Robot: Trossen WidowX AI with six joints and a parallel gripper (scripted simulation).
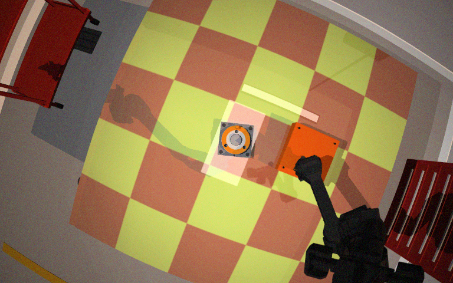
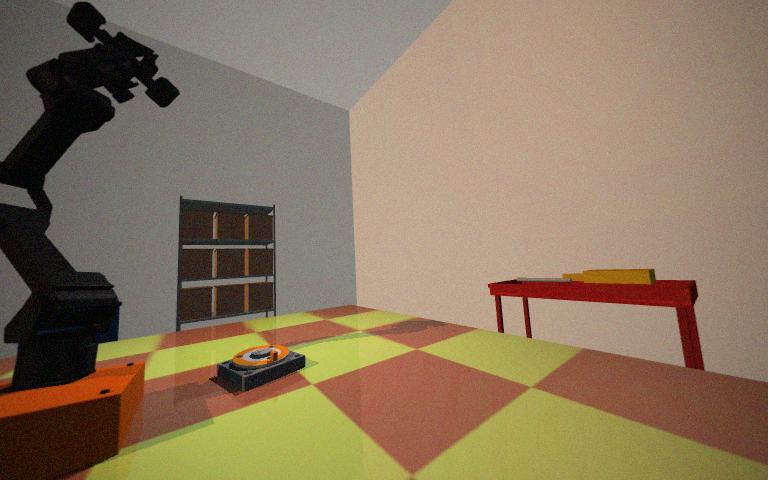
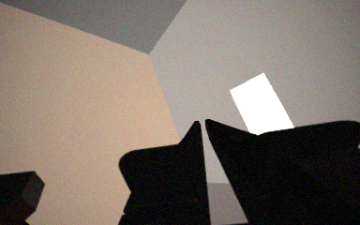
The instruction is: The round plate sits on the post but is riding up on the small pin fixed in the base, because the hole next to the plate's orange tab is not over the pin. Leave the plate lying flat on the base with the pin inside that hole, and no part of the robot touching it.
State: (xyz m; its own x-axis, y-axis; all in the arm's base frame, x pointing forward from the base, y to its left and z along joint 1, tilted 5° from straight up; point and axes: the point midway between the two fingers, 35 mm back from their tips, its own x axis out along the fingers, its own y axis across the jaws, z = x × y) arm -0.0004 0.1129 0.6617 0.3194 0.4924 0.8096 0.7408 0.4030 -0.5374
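Right now the plate is 71 cm below my gripper tip, 24 cm ahead of it and 15 cm to the right of it. Round my gripper tip: grey square base: 72 cm below, 23 cm ahead, 13 cm to the right.
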